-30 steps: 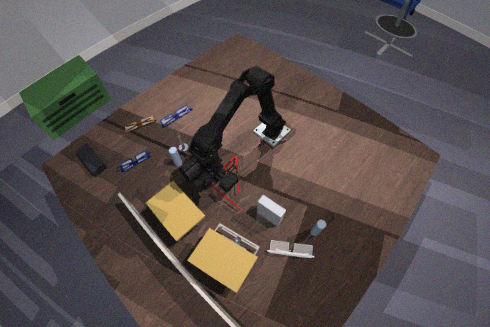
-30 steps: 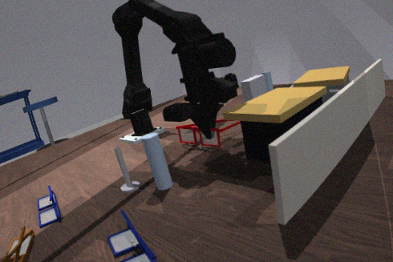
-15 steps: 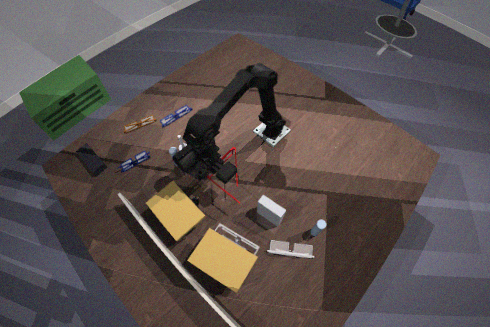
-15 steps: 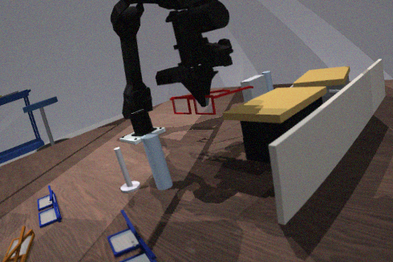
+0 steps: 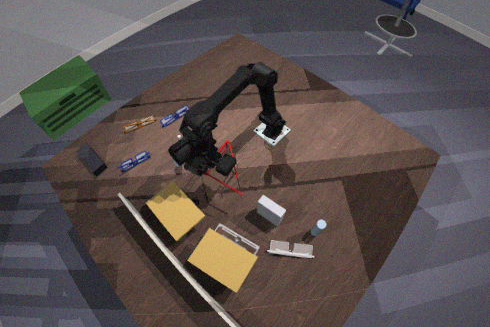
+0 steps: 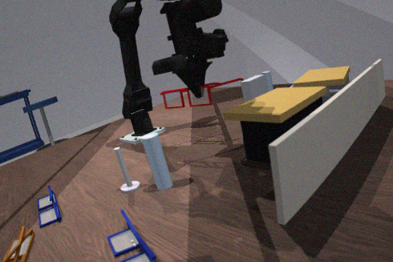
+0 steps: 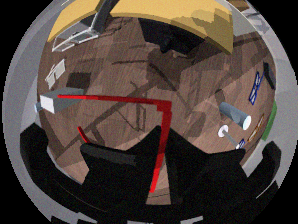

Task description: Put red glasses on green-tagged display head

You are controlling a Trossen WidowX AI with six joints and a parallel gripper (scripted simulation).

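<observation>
Right now my gripper tip is 20 cm to the left of the white post, 10 cm above it and 5 cm past it. Round my gripper tip: dark box: 50 cm to the right, 24 cm ahead, 10 cm below; then white box: 25 cm to the left, 7 cm below, 1 cm behind; then long white board: 31 cm ahead, 9 cm to the left, 7 cm below.
</observation>
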